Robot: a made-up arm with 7 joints.
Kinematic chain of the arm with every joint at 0, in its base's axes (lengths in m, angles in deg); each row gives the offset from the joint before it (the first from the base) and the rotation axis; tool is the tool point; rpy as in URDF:
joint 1: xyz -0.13 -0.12 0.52 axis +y
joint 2: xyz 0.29 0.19 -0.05 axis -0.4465 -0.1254 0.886
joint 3: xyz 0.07 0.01 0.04 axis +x
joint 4: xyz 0 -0.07 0.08 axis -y
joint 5: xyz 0 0.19 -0.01 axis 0.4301 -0.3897 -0.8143
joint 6: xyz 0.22 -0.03 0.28 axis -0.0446 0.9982 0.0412
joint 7: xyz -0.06 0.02 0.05 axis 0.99 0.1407 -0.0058
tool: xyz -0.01 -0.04 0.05 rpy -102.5 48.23 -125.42
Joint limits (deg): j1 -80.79..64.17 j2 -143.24..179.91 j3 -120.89..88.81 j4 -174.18..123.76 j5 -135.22..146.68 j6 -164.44..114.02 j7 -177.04..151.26
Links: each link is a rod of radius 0.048 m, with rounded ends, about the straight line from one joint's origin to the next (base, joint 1, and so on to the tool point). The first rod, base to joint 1, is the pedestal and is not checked.
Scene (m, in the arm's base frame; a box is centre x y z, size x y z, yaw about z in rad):
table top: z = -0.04
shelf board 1: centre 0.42 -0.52 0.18 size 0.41 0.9 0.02 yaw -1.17
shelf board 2: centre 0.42 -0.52 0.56 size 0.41 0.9 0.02 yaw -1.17
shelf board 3: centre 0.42 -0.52 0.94 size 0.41 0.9 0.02 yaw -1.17
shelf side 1: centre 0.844 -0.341 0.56 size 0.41 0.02 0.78 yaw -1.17
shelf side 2: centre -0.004 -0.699 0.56 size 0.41 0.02 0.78 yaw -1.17
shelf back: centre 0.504 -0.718 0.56 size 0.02 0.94 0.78 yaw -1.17
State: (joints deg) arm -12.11 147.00 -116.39 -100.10 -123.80 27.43 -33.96
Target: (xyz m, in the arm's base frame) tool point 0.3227 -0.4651 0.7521
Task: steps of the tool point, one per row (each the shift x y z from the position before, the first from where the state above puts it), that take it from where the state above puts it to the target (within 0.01 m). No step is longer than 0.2 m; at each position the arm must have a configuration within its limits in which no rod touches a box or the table.
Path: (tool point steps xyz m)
1: 0.0488 -0.0502 0.1541
2: 0.0115 -0.0519 0.1678
3: -0.0298 -0.0520 0.1707
4: -0.0719 -0.0506 0.1622
5: -0.0184 -0.0891 -0.0414
6: -0.0389 -0.0904 -0.0351
7: -0.0589 -0.0865 -0.0289
8: -0.0771 -0.0782 -0.0241
9: -0.0928 -0.0651 -0.0210

